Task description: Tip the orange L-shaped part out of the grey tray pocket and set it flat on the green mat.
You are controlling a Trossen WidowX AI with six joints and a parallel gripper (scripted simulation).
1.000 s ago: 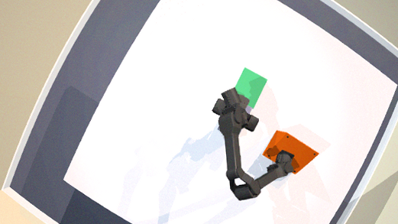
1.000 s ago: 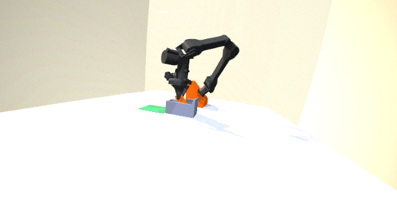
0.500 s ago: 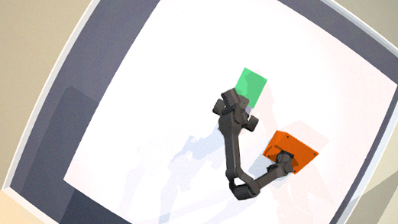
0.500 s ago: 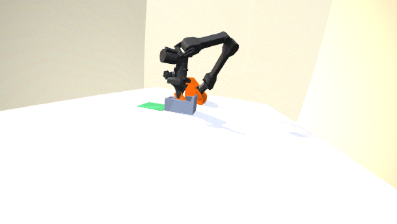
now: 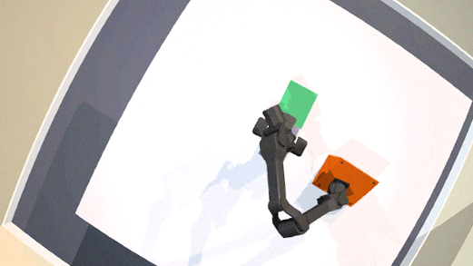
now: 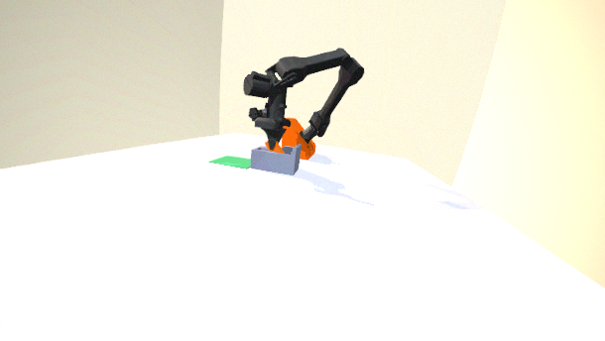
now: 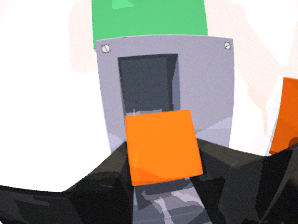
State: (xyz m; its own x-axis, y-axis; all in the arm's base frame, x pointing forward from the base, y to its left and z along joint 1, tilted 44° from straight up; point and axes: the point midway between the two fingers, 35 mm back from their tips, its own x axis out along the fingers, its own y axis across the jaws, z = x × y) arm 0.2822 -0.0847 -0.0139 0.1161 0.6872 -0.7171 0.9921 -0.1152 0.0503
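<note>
My gripper tip is now 140 mm to the left of the green mat, 80 mm above it and 20 mm past it. The rest, counted from my gripper tip: orange L-shaped part (30 mm to the left, 30 mm below, 10 mm behind).
</note>
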